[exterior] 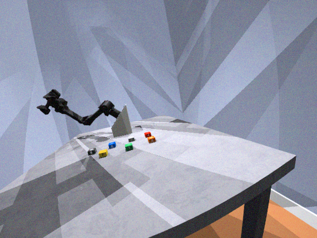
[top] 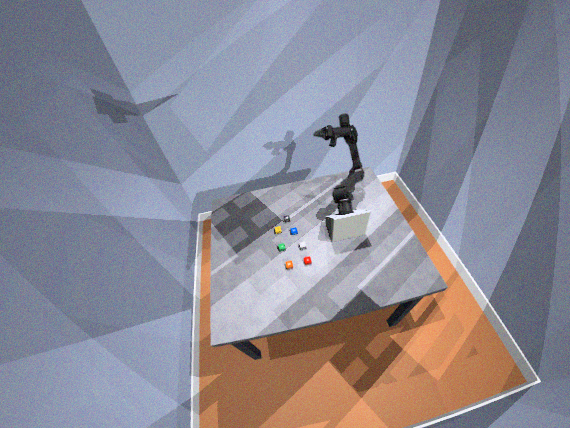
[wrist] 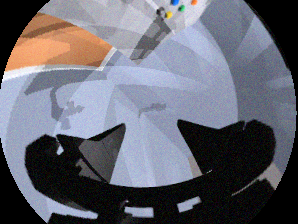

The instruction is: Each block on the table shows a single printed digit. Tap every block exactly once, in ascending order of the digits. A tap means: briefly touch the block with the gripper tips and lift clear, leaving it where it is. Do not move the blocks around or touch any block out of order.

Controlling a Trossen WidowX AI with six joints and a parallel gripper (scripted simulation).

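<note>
The green block is 320 mm ahead of my gripper tip, 500 mm to the left of it and 310 mm below it. From my gripper tip the other things lie so: dark grey block 250 mm ahead, 320 mm to the left, 310 mm below; then yellow block 320 mm ahead, 390 mm to the left, 310 mm below; then blue block 230 mm ahead, 420 mm to the left, 310 mm below.
</note>
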